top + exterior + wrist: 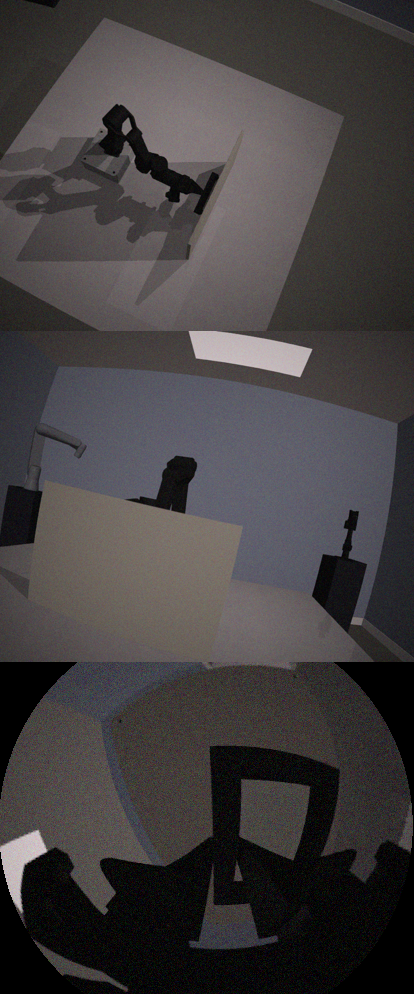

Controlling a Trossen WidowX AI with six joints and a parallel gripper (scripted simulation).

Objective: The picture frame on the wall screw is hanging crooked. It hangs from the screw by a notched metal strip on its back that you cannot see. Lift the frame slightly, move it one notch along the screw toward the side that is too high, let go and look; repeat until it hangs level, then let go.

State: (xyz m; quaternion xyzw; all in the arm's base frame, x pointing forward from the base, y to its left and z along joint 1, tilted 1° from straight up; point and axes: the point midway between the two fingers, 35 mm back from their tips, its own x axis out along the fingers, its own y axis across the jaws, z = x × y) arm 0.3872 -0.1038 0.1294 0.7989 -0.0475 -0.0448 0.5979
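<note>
Right now my gripper tip is 5 cm above the picture frame, 2 cm to the right of it and 1 cm short of it. From my gripper tip the other things lie so: beige wall panel 6 cm below, 2 cm to the left, 2 cm ahead.
</note>
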